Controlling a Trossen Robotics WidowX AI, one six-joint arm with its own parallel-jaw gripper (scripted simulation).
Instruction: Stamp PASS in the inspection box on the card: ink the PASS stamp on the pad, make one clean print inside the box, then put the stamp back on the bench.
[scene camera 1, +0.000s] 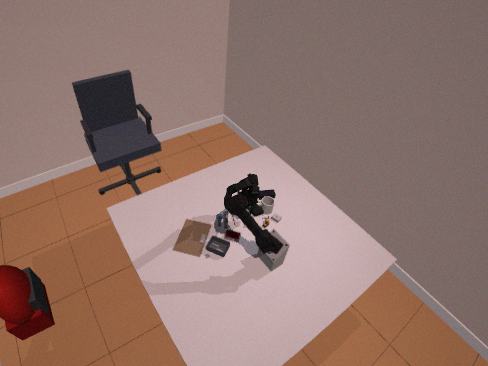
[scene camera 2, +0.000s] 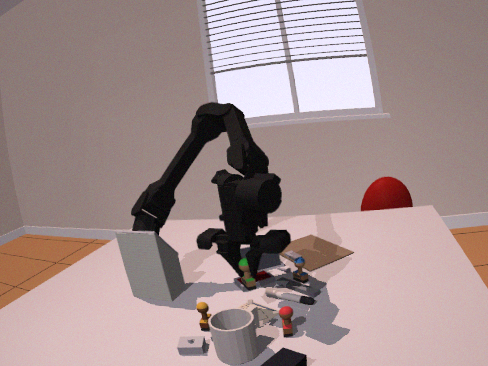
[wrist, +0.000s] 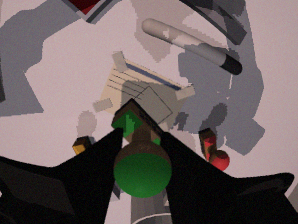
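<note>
In scene camera 2 I see my gripper (scene camera 2: 248, 277) together with a brown clipboard (scene camera 2: 317, 252). Scene camera 1 gives me the clipboard (scene camera 1: 191, 239) too. In the wrist view there is a marker (wrist: 150, 26), and I see a red-knobbed stamp (wrist: 219, 159), a green-knobbed stamp (wrist: 142, 168) and my own gripper (wrist: 142, 135) there as well. The brown clipboard is out of frame in the wrist view.
</note>
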